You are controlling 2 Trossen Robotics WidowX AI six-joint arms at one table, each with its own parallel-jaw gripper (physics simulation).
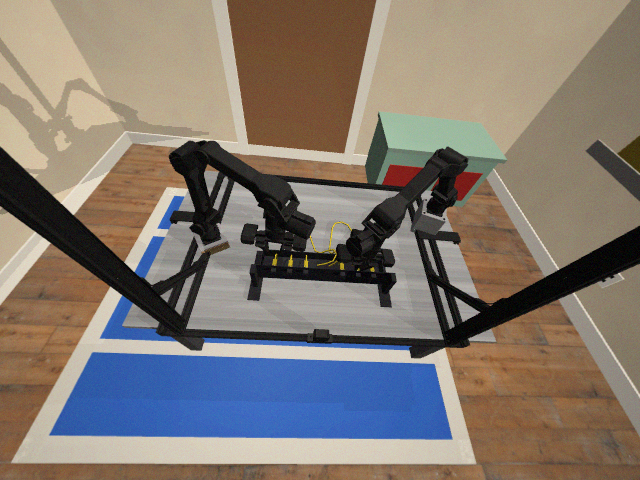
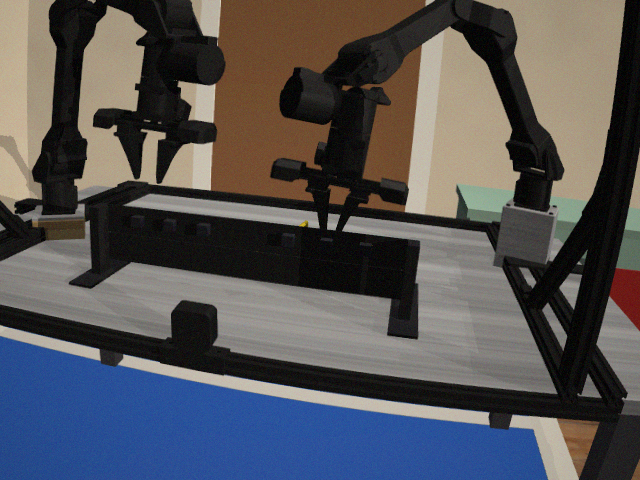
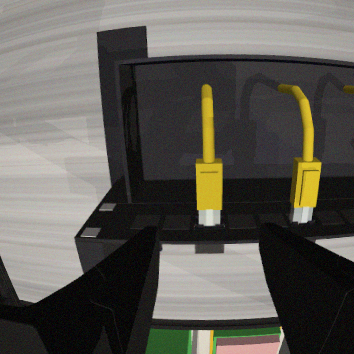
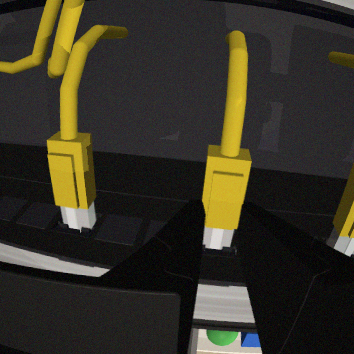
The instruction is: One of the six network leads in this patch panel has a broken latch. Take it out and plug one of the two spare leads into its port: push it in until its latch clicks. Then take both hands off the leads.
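Places are measured from the left arm's base along level axes (x ahead, y right, z down), in metres.
Pixels of known places: left gripper, between the fingertips: (image 1: 273, 253) (image 2: 147, 181) (image 3: 209, 236); right gripper, between the fingertips: (image 1: 357, 270) (image 2: 328, 241) (image 4: 219, 212); left arm's base, origin of its link: (image 1: 210, 236) (image 2: 59, 210); right arm's base, origin of its link: (image 1: 434, 209) (image 2: 532, 206).
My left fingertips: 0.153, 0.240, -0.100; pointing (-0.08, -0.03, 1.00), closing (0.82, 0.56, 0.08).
Note:
Ahead of a thing's pixels: the offset from my left fingertips to its top centre, as dx, dy, dz. "spot": to the spot under its first point.
The black patch panel @(+0.140, +0.095, +0.035) (image 1: 320, 277) (image 2: 248, 258) (image 3: 175, 125) stands mid-table, with yellow leads in its ports: three at the left and three at the right. My right gripper (image 2: 332, 229) (image 4: 219, 212) is shut on the middle lead @(+0.233, +0.165, +0.048) (image 4: 225, 190) of the right group, whose clear plug sits at its port. The lead to its left (image 4: 71, 172) is apart from the fingers. My left gripper (image 2: 148, 179) (image 3: 209, 236) is open above the panel's left end, near the leftmost lead @(-0.007, +0.012, +0.049) (image 3: 209, 185). Yellow spare cable (image 1: 339, 222) (image 4: 70, 30) loops behind and over the panel's middle; the spare plugs are hard to make out.
The second lead from the left (image 3: 306, 182) stands close to the left gripper's one finger. Black frame rails edge the table, with a small black box @(spot: +0.020, +0.277, +0.090) (image 1: 321, 334) (image 2: 193, 325) on the front rail. A green cabinet (image 1: 434, 136) stands behind at the right.

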